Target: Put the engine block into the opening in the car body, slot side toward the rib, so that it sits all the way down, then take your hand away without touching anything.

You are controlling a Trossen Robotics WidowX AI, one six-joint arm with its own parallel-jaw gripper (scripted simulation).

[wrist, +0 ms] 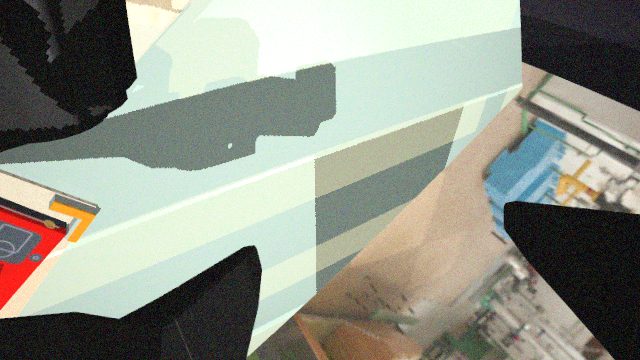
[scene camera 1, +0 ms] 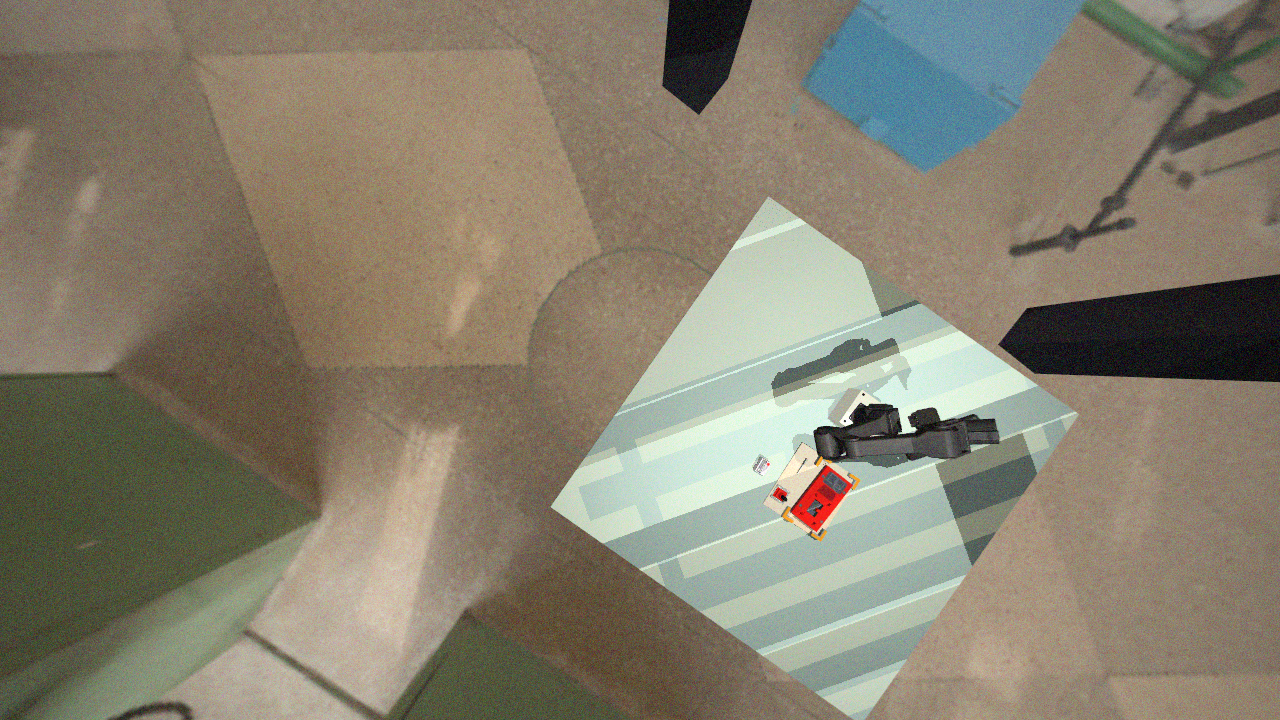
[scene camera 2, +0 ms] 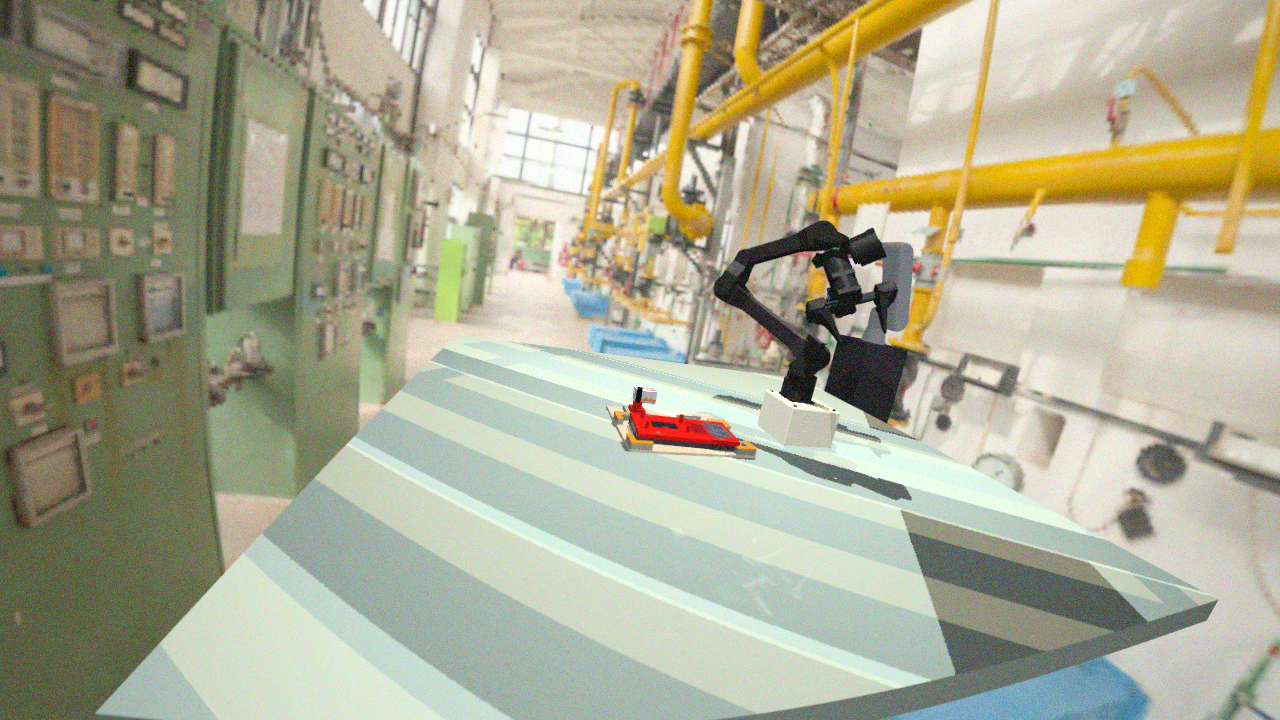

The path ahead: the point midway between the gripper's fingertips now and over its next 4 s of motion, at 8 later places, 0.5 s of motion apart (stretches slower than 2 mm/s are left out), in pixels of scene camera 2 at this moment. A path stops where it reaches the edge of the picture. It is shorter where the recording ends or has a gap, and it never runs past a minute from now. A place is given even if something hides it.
My gripper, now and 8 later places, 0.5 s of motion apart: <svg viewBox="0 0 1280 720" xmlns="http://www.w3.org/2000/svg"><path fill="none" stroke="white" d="M863 338L862 338L861 338L856 338L849 339L836 340L819 341L797 342L772 343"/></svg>
